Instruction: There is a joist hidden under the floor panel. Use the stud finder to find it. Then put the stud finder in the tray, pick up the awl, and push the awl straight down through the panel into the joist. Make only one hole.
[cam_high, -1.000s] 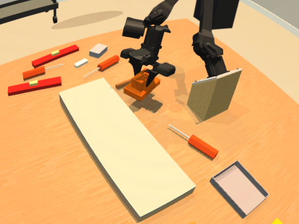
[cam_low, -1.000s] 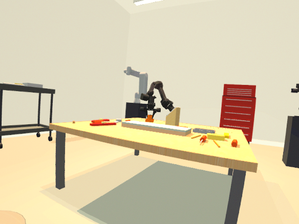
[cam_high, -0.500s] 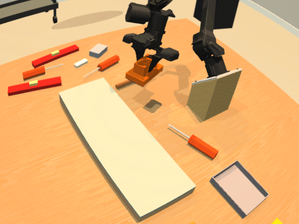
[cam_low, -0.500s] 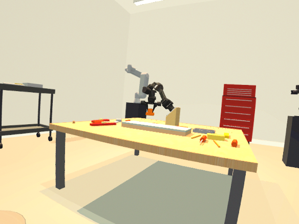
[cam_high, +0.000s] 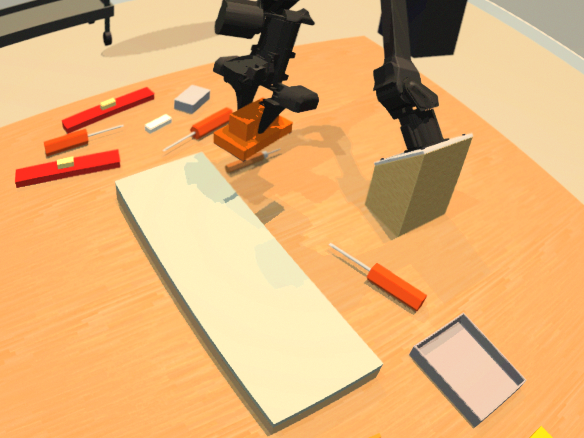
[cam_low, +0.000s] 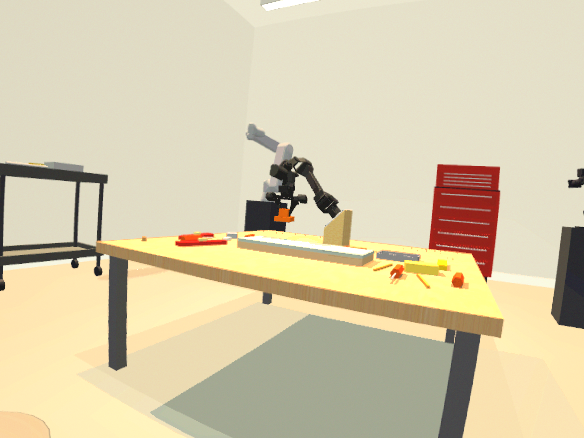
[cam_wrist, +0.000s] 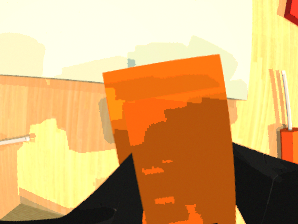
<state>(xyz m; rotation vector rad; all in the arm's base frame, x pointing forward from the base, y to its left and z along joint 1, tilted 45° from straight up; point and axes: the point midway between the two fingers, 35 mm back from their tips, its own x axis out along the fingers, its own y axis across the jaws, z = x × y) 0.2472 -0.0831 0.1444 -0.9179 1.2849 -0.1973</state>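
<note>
Now: the indicator window 40 mm behind my gripper tip, 10 mm to the right of it and 30 mm above it. Also, from my gripper tip: white block 80 mm ahead, 260 mm to the right, 130 mm below; then awl 60 mm behind, 70 mm to the right, 130 mm below; then orange stud finder 20 mm behind, 10 mm to the right, 20 mm above.
</note>
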